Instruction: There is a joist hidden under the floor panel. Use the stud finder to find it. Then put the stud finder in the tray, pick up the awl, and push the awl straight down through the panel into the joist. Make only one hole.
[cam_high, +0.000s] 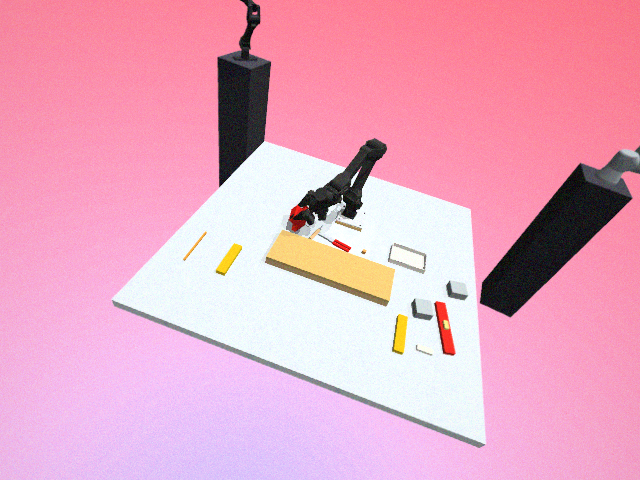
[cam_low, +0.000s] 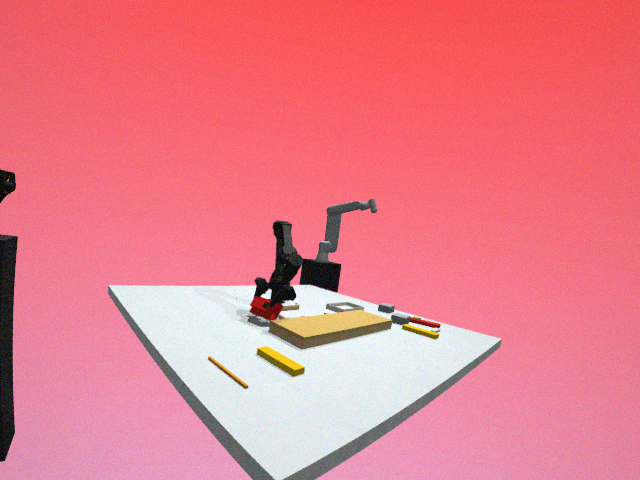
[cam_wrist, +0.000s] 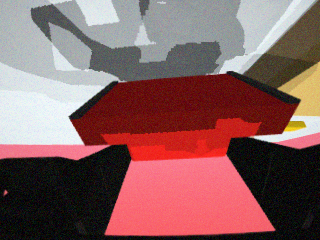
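My gripper tip is 10 mm short of the red stud finder, 10 mm to the right of it and 10 mm above it. From my gripper tip the other things lie so: awl 30 mm behind, 120 mm to the left, 70 mm below; then orange pencil 350 mm ahead, 260 mm to the right, 70 mm below; then red-handled tool 20 mm behind, 200 mm to the left, 70 mm below.
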